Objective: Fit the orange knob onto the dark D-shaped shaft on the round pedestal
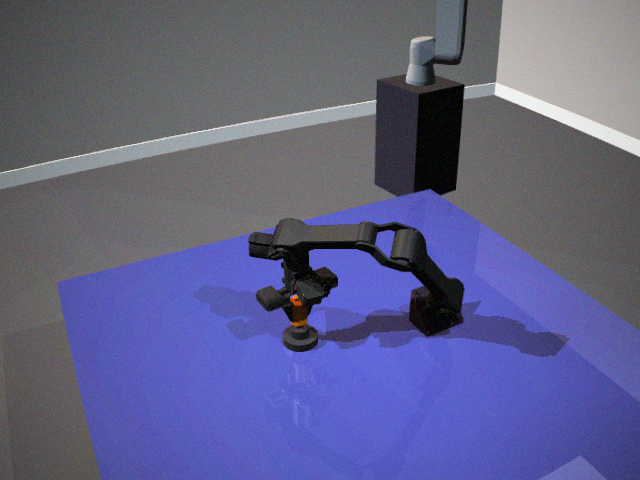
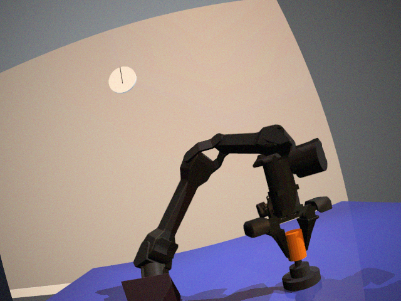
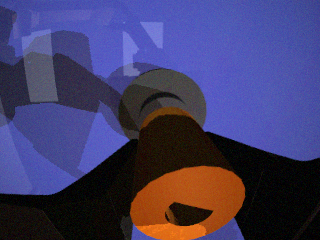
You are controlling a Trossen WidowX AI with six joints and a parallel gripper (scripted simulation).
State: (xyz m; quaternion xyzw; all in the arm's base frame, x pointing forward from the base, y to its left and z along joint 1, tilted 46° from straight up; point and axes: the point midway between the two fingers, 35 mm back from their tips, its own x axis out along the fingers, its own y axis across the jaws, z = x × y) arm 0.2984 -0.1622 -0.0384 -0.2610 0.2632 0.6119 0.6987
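Right now the orange knob is 2 cm above my gripper tip. Round my gripper tip: dark round pedestal (4 cm below).
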